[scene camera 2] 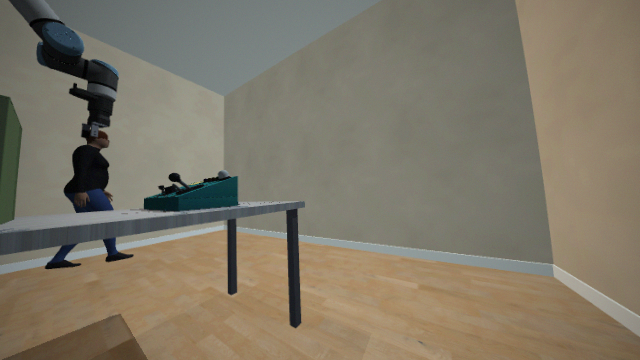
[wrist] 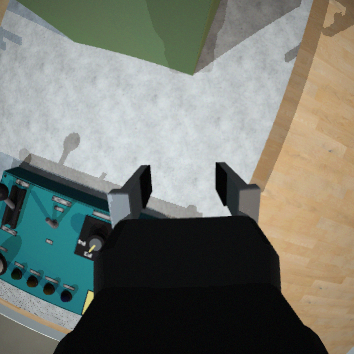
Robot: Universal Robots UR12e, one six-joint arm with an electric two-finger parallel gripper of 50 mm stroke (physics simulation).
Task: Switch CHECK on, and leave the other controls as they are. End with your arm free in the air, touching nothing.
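Frame: origin at the arm's base, x right, y ahead, z up, level; metres.
Seen in the pictures: gripper, between the fingertips: (scene camera 2: 89, 137) (wrist: 182, 176).
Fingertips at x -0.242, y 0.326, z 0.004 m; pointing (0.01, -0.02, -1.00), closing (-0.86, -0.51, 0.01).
Offsets run from my fingertips to a thing's top centre. "*": to the spot under its first point. Level surfaces: height alone.
The teal control panel (scene camera 2: 207, 194) (wrist: 30, 240) stands on the table. In the wrist view it is at the lower left, partly hidden by the gripper body. The CHECK switch, a small toggle lever {dx +0.186, dy +0.292, dz -0.220 m} (wrist: 52, 222), sits between a small label on the side of its name plate {* dx +0.192, dy +0.251, dz -0.282 m} (wrist: 61, 200) and another small label {* dx +0.175, dy +0.349, dz -0.244 m} (wrist: 49, 241). The lettering is too small to read here, and I cannot tell for sure which way the lever leans. My gripper (scene camera 2: 90, 131) (wrist: 182, 176) is open and empty, high above the table and off to the side of the panel, touching nothing.
A rotary knob {dx +0.067, dy +0.277, dz -0.225 m} (wrist: 95, 244), a slide lever with a black ball {dx +0.312, dy +0.264, dz -0.182 m} (scene camera 2: 174, 177) and several round buttons are on the panel. A green block (scene camera 2: 7, 160) (wrist: 135, 35) stands on the table {dz -0.347 m} (scene camera 2: 110, 216) (wrist: 165, 110). A person (scene camera 2: 91, 172) is behind the table. A brown box (scene camera 2: 95, 337) is in front.
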